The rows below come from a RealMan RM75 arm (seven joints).
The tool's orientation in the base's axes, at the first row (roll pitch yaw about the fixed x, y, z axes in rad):
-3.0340 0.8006 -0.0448
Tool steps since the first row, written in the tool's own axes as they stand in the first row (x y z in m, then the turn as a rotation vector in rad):
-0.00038 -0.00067 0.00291 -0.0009 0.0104 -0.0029
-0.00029 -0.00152 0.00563 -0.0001 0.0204 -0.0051
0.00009 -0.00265 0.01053 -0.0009 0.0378 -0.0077
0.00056 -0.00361 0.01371 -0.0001 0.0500 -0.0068
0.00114 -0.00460 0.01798 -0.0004 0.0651 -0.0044
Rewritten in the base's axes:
-0.00224 0.00108 -0.00169 0.0002 -0.0107 0.0019
-0.00400 0.00230 -0.00358 0.0011 -0.0209 0.0021
-0.00707 0.00409 -0.00716 0.0002 -0.0385 0.0032
-0.00888 0.00546 -0.00962 -0.0013 -0.0504 0.0010
-0.01138 0.00702 -0.01292 -0.0051 -0.0650 -0.0015

